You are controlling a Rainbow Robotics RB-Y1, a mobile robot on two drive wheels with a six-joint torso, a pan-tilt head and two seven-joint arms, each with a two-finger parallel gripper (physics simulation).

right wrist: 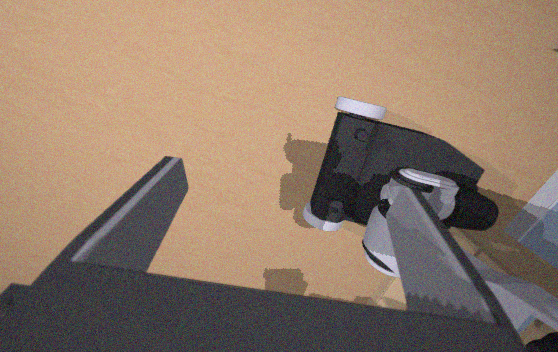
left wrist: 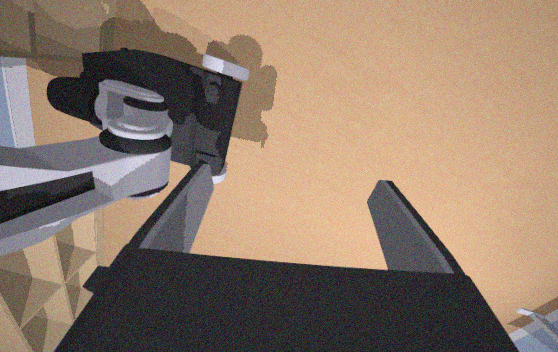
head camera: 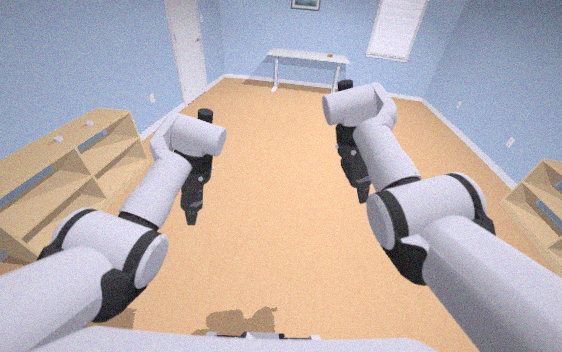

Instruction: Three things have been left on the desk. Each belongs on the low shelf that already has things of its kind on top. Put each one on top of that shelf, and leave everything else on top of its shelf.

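Frame: origin at the robot's base, x left, y back, z up, level; millimetres.
Where they show: left gripper, between the fingertips: [left wrist: 292,183] [head camera: 192,208]; right gripper, between the fingertips: [right wrist: 288,187] [head camera: 355,188].
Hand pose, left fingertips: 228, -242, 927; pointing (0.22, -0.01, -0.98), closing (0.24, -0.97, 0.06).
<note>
Each offset is from my left fingertips to the top centre of the thing, as dx, dy, dz. Level surfaces: height alone.
The white desk @[dz -206] [head camera: 305,55] stands far off at the back wall in the head camera view. A small brownish-orange thing [head camera: 329,55] lies on its top, toward the right end; its kind is too small to tell. A low wooden shelf @[dz -316] [head camera: 107,116] at the left has two small white things @[+1351, -816, -292] [head camera: 58,138] @[+1290, -1069, -292] [head camera: 89,123] on top. Another low wooden shelf [head camera: 544,169] shows partly at the right edge. My left gripper [head camera: 190,223] [left wrist: 292,183] is open and empty above the floor. My right gripper [head camera: 364,201] [right wrist: 288,187] is open and empty above the floor. Both are far from the desk.
The wooden floor @[dz -926] [head camera: 280,190] stretches between the robot and the desk. A white door [head camera: 186,50] is in the back left part of the room, and a window [head camera: 397,27] is at the back right. The robot's dark wheeled base [left wrist: 165,95] [right wrist: 400,150] shows in both wrist views.
</note>
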